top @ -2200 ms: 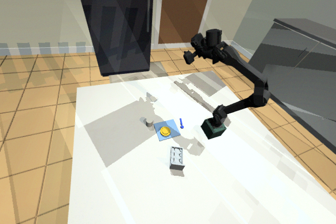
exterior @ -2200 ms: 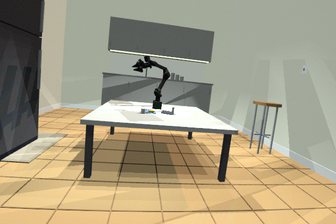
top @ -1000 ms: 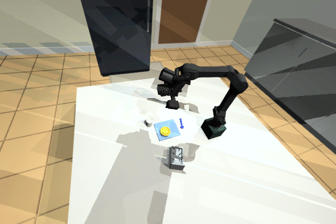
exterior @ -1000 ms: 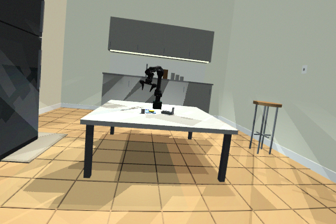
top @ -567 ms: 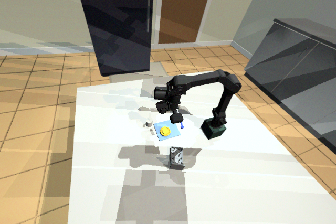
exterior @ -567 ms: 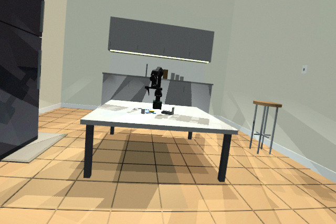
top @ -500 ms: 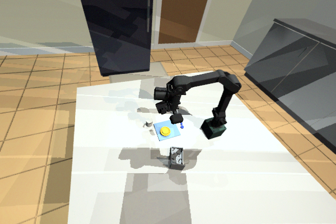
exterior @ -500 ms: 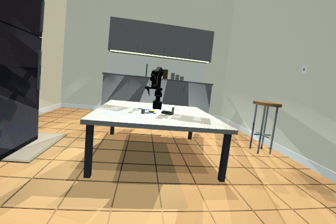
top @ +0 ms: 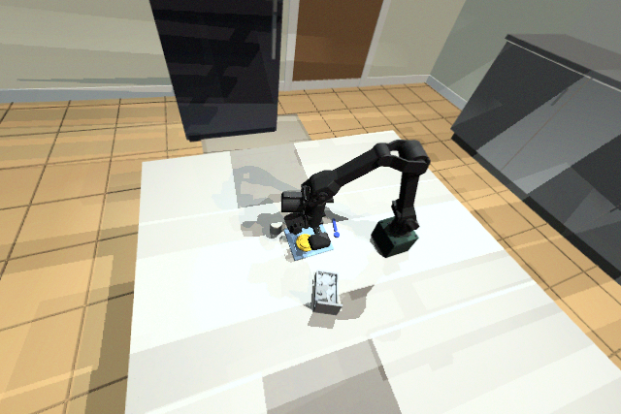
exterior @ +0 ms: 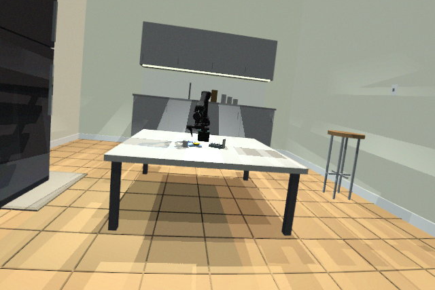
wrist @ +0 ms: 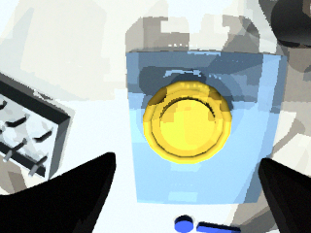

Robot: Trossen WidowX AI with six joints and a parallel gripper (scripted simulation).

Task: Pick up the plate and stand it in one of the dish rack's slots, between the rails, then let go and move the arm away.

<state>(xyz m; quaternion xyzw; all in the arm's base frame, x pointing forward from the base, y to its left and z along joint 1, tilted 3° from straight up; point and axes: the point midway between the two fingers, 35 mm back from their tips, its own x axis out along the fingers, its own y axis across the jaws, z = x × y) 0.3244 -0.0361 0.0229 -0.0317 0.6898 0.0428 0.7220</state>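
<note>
My gripper tip is now 50 mm above the yellow plate. From my gripper tip the other things lie so: blue spoon (130 mm behind, 50 mm to the right, 60 mm below); then grey dish rack (30 mm behind, 170 mm to the left, 40 mm below); then white cup (100 mm ahead, 80 mm to the right, 40 mm below).
</note>
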